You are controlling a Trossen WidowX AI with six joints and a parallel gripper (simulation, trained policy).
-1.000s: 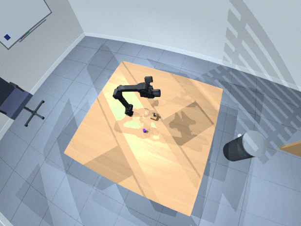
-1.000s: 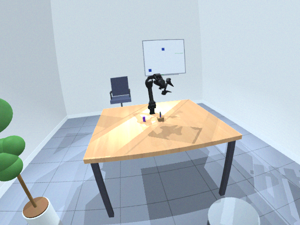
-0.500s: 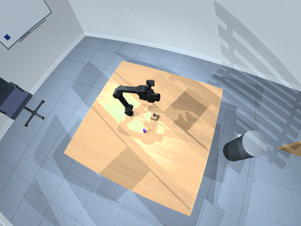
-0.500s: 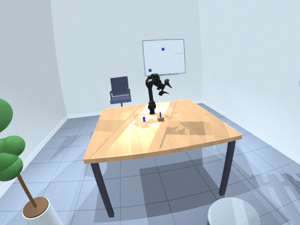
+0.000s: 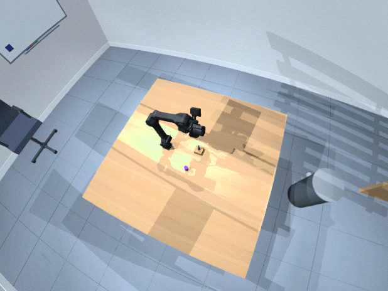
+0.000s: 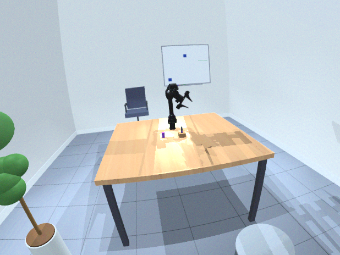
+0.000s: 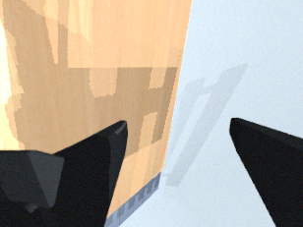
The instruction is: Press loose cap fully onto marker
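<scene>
My gripper tip is 270 mm to the left of the purple cap, 260 mm above it and 10 mm past it. Round my gripper tip: holder block (270 mm below, 100 mm to the right, 20 mm ahead).
</scene>
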